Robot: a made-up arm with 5 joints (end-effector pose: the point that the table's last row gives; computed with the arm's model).
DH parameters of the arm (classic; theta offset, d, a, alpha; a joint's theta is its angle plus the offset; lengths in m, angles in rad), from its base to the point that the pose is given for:
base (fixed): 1.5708 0.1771 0 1.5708
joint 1: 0 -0.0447 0.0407 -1.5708
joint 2: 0 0.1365 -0.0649 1.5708
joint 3: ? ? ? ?
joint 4: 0 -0.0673 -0.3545 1.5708
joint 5: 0 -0.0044 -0.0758 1.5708
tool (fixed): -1.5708 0.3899 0 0
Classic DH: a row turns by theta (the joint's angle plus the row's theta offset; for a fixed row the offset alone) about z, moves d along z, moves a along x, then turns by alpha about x.
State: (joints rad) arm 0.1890 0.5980 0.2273 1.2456 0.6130
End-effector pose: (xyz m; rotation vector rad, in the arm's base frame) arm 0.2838 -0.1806 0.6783 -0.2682 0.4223 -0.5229
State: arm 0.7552 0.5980 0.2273 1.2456 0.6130
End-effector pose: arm 0.2838 -0.4213 0.5032 0.2766 0.5517 -0.3842
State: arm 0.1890 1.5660 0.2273 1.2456 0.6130
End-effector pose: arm 0.2436 0.1379 0.7392 -0.3811 0.0833 0.3839
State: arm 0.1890 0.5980 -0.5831 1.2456 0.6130
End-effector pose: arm 0.0859 0.0972 0.7722 -0.7599 -0.1934 -0.7790
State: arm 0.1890 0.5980 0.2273 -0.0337 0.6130
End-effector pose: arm 0.5114 -0.1692 0.6515 -0.1879 -0.1861 0.6038
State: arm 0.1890 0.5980 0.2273 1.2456 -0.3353
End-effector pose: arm 0.0611 -0.4499 0.5811 0.6440 0.1391 -0.6680
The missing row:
joint 3: 0 0.3824 -0.0633 1.5708
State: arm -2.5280 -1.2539 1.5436 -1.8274 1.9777
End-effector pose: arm 0.0171 0.2897 0.2974 1.3726 1.5457 -0.9650
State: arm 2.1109 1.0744 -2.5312 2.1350 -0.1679
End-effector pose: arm -0.0847 0.2785 0.3668 0.7451 -1.2336 -2.6122
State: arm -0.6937 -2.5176 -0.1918 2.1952 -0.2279
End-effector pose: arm 0.1319 0.2228 0.6601 -0.1567 0.6646 1.4156
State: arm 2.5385 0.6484 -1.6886 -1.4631 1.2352
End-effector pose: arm 0.1441 -0.4593 0.2933 -0.7807 -1.4422 0.2289
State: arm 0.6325 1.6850 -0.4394 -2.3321 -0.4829
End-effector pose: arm -0.5525 0.4549 0.9156 1.0781 -0.0083 -2.4245
